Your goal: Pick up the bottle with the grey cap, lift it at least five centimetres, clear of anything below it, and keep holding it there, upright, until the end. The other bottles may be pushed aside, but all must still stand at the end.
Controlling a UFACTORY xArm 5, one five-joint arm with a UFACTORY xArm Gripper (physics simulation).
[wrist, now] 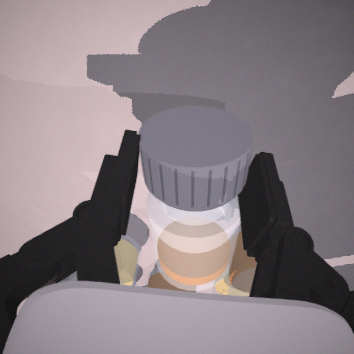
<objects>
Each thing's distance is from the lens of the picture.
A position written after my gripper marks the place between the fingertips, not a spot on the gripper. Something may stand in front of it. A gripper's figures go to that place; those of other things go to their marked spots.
my gripper (193,161): 14 cm
green-capped bottle (127,251): 24 cm
</objects>
